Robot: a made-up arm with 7 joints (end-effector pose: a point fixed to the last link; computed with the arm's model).
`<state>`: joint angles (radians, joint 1 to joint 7).
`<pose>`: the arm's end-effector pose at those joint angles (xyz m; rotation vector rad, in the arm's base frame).
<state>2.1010 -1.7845 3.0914 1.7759 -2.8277 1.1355 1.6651</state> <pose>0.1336 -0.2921 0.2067 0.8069 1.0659 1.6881</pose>
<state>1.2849 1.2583 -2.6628 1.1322 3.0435 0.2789 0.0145</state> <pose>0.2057 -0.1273 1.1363 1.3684 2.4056 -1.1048</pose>
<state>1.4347 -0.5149 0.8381 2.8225 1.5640 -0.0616 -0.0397</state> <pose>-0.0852 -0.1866 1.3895 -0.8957 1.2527 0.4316</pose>
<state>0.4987 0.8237 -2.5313 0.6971 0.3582 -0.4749 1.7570</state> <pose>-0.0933 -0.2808 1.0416 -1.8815 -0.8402 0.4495</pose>
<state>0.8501 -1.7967 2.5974 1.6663 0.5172 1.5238 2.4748</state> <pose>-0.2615 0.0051 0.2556 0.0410 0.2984 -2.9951</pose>
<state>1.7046 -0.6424 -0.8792 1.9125 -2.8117 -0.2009 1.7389</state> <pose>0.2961 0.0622 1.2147 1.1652 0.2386 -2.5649</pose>
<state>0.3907 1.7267 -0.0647 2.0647 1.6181 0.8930 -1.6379</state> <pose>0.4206 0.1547 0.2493 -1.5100 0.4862 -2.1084</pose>
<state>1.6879 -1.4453 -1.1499 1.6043 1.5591 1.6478 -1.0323</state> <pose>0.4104 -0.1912 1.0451 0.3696 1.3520 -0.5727</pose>
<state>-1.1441 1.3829 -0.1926 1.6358 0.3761 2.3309 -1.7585</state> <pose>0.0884 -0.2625 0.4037 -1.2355 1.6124 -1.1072</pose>
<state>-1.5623 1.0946 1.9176 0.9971 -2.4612 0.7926 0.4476</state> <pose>0.4368 0.0309 0.9586 -0.3665 1.0132 2.6517</pose>
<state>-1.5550 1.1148 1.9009 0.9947 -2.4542 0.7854 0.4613</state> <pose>0.4390 0.0279 0.9519 -0.3392 0.9662 2.6824</pose>
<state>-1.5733 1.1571 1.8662 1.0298 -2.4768 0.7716 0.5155</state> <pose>0.4496 -0.0072 0.9464 -0.2958 0.8387 2.6635</pose>
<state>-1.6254 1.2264 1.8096 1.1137 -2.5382 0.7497 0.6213</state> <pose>0.4635 -0.0856 0.9365 -0.2424 0.6291 2.5637</pose>
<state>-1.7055 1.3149 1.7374 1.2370 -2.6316 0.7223 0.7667</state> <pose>0.4634 -0.1991 0.9132 -0.1971 0.3950 2.3791</pose>
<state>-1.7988 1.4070 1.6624 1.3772 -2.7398 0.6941 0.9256</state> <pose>0.4355 -0.3215 0.8742 -0.1718 0.2006 2.1459</pose>
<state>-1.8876 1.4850 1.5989 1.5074 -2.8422 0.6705 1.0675</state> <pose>0.3852 -0.4232 0.8294 -0.1650 0.0775 1.9210</pose>
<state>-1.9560 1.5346 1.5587 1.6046 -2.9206 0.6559 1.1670</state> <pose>0.3335 -0.4891 0.7958 -0.1705 0.0236 1.7516</pose>
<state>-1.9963 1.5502 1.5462 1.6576 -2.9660 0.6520 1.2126</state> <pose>0.2995 -0.5217 0.7843 -0.1833 0.0219 1.6561</pose>
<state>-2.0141 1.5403 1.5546 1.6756 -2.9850 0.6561 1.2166</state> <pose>0.2849 -0.5330 0.7919 -0.2004 0.0503 1.6171</pose>
